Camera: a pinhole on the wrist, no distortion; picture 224 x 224 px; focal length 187.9 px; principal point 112.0 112.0 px. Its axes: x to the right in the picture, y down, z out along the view. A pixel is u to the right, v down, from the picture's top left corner.
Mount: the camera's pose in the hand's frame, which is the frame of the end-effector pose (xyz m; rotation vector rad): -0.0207 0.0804 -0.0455 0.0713 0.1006 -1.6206
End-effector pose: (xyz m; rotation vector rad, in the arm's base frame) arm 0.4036 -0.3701 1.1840 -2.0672 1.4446 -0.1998
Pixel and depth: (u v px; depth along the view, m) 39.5 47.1 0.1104
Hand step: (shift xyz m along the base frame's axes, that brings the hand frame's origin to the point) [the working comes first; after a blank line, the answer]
In the camera's frame: -0.0426 -0.0381 0.1104

-0.0811 0.0506 -0.1067
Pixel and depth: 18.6 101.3 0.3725
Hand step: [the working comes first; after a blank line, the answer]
In the camera's frame: -0.1852 -0.0212 0.3725

-0.0372 0.1065 -0.3970
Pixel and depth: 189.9 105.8 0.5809
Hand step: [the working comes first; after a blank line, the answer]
In the camera's frame: 0.2408 -0.0192 0.5809

0.3858 0.2847 -0.2778
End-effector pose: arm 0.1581 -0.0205 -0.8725 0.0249 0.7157 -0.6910
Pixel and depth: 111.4 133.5 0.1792
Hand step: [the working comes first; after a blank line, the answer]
In the camera's frame: -0.0006 0.0205 0.1792

0.1158 0.0128 0.0870
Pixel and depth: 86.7 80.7 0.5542
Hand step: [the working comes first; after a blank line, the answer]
In the camera's frame: -0.0746 -0.0923 0.5542

0.3106 0.0066 0.4346
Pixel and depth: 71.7 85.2 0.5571
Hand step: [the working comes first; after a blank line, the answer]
In the camera's frame: -0.1195 -0.0795 0.5571

0.3490 0.0300 0.4220
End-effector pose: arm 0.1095 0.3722 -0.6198 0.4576 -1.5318 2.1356
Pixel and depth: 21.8 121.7 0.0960
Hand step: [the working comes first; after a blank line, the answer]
In the camera's frame: -0.0461 0.0050 0.0960

-0.0539 -0.0848 -0.0798
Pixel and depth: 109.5 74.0 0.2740
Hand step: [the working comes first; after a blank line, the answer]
In the camera's frame: -0.0036 -0.0554 0.2740

0.0277 -0.2443 -0.0090
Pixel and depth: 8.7 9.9 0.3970
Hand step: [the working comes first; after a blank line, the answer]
In the camera's frame: -0.2183 -0.2157 0.3970

0.0353 -0.4670 -0.2020
